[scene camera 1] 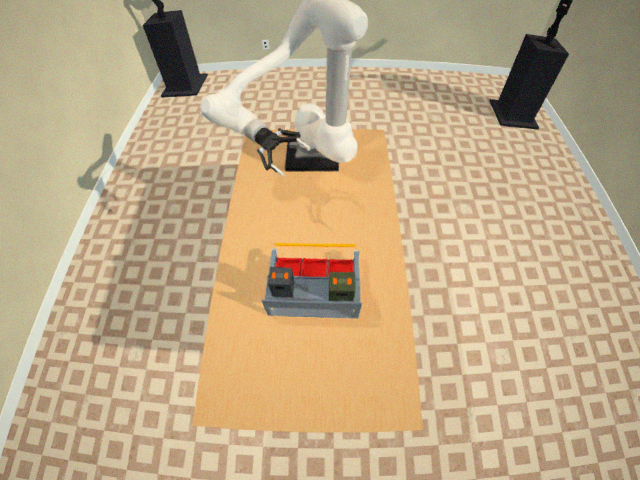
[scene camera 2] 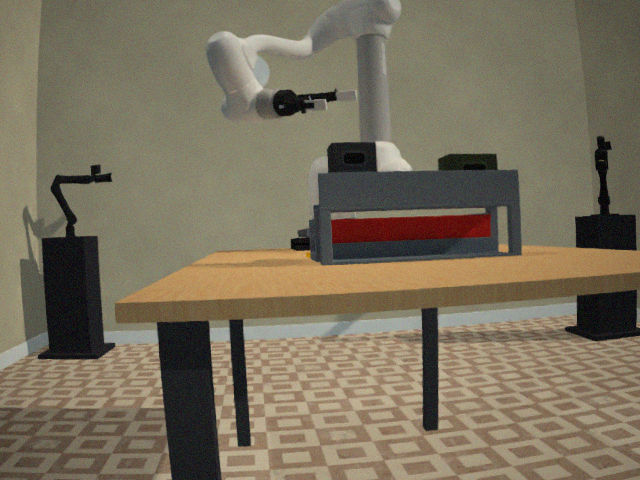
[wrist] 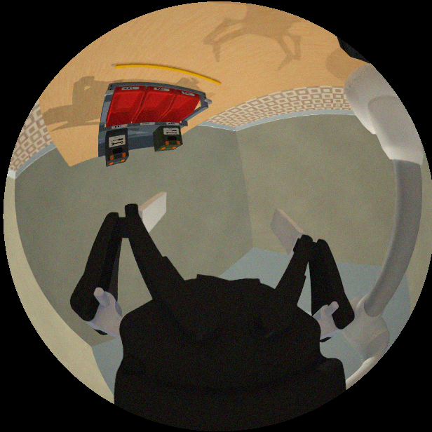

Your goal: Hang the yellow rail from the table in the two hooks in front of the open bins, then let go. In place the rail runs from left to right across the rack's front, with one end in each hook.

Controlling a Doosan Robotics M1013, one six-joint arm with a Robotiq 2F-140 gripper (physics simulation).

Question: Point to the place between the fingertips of my gripper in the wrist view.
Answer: At 220, 209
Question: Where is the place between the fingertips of my gripper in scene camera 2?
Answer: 341, 99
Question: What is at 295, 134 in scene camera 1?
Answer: My gripper.
